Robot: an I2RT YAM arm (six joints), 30 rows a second.
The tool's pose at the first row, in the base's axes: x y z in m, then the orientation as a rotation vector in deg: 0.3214 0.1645 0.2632 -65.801 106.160 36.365
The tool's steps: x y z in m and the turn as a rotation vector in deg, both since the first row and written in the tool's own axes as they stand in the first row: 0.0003 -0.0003 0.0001 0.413 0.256 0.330; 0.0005 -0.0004 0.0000 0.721 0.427 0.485; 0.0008 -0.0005 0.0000 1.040 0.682 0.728; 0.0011 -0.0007 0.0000 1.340 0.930 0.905; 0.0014 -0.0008 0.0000 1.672 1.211 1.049; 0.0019 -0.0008 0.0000 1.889 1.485 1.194; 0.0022 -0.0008 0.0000 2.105 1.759 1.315; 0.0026 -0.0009 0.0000 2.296 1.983 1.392; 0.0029 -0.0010 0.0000 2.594 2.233 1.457; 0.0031 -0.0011 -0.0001 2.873 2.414 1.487
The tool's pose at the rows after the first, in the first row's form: 0.3216 0.1643 0.2629 -65.379 106.650 36.021; 0.3216 0.1641 0.2628 -65.133 106.936 35.723; 0.3217 0.1639 0.2625 -64.844 107.353 35.422; 0.3218 0.1637 0.2623 -64.621 107.715 35.106; 0.3218 0.1635 0.2620 -64.421 108.086 34.724; 0.3217 0.1633 0.2616 -64.291 108.438 34.459; 0.3216 0.1631 0.2613 -64.182 108.774 34.181; 0.3216 0.1629 0.2610 -64.102 109.034 33.927; 0.3216 0.1627 0.2607 -63.974 109.318 33.546; 0.3217 0.1625 0.2606 -63.855 109.518 33.197
